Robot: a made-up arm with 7 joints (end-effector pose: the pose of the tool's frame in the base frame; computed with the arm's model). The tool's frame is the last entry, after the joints.
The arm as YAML. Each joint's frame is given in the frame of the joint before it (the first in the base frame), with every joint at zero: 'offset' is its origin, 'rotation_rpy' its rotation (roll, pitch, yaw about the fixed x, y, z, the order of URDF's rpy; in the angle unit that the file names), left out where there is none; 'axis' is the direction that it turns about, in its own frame. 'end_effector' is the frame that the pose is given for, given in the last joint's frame.
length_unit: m
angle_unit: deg
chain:
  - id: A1
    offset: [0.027, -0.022, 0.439]
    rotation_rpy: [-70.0, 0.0, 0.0]
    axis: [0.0, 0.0, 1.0]
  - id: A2
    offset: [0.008, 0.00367, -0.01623]
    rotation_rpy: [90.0, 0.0, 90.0]
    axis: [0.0, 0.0, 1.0]
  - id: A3
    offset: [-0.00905, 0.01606, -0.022]
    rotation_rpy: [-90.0, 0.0, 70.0]
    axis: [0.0, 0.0, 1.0]
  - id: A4
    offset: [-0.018, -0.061, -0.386]
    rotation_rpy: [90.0, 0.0, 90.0]
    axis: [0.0, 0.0, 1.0]
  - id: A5
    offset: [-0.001, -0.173, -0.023]
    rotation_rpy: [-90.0, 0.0, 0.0]
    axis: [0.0, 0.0, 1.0]
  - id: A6
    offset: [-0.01, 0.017, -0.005]
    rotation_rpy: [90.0, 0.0, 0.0]
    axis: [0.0, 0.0, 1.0]
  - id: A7
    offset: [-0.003, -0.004, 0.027]
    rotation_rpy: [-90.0, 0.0, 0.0]
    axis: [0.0, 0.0, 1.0]
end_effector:
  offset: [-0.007, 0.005, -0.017]
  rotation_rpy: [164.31, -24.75, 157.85]
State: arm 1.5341 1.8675 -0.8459 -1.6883 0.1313 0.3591 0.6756
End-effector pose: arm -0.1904 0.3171 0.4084 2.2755 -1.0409 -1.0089
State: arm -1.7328 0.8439 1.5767 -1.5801 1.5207 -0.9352 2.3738
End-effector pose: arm 0.2436 0.3412 0.6055 -2.0679 -0.7270 -0.8063
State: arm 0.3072 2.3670 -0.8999 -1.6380 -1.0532 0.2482 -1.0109
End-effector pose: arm 0.1175 0.3786 0.4991 -1.3071 -1.9932 -1.9740
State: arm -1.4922 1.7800 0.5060 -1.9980 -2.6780 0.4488 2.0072
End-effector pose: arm 0.0129 0.1606 0.7467 1.0670 0.0279 -0.2511
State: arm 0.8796 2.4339 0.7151 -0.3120 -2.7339 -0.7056 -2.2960
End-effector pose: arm 0.3321 0.3657 0.7040 -1.1570 0.1297 -0.8357
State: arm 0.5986 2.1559 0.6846 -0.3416 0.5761 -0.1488 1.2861
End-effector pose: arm 0.2308 0.4101 0.7197 -0.9077 0.2458 -1.9500
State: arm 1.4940 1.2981 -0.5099 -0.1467 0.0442 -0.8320 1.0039
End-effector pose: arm -0.3463 0.3807 0.4711 -2.9615 0.5342 0.5531
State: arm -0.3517 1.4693 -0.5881 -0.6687 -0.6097 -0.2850 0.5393
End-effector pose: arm 0.2693 0.4317 0.2994 -1.5687 1.9045 -0.4202
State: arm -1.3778 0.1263 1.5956 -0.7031 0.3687 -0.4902 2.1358
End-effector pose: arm 0.5644 0.0876 0.3633 -1.2713 1.6980 0.7333
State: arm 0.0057 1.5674 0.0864 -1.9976 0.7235 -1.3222 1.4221
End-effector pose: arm 0.2261 0.2509 0.4511 -0.0980 -0.8027 1.6164
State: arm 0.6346 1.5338 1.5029 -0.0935 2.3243 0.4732 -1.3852
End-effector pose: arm -0.0264 0.5323 0.5027 -1.2102 -0.3247 -1.6993
